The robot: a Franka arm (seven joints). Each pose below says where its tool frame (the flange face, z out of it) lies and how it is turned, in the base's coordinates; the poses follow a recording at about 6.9 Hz.
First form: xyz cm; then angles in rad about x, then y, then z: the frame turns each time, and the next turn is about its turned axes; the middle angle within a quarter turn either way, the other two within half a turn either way.
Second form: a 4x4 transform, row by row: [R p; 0 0 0 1], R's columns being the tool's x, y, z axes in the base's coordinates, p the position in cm. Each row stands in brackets. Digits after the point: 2 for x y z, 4 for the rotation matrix.
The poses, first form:
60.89 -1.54 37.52 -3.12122 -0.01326 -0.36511
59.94 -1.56 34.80 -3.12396 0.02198 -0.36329
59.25 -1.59 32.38 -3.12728 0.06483 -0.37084
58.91 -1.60 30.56 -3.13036 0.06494 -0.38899
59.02 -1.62 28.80 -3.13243 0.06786 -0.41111
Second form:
[[0.9340 0.3570 -0.0133 60.89], [0.3572 -0.9338 0.0204 -1.54], [-0.0051 -0.0238 -0.9997 37.52], [0 0 0 1]]
[[0.9345 0.3553 0.0220 59.94], [0.3549 -0.9347 0.0176 -1.56], [0.0268 -0.0087 -0.9996 34.80], [0 0 0 1]]
[[0.9301 0.3616 0.0648 59.25], [0.3615 -0.9323 0.0143 -1.59], [0.0656 0.0101 -0.9978 32.38], [0 0 0 1]]
[[0.9233 0.3785 0.0649 58.91], [0.3786 -0.9255 0.0112 -1.60], [0.0643 0.0142 -0.9978 30.56], [0 0 0 1]]
[[0.9146 0.3987 0.0678 59.02], [0.3990 -0.9169 0.0091 -1.62], [0.0658 0.0187 -0.9977 28.80], [0 0 0 1]]

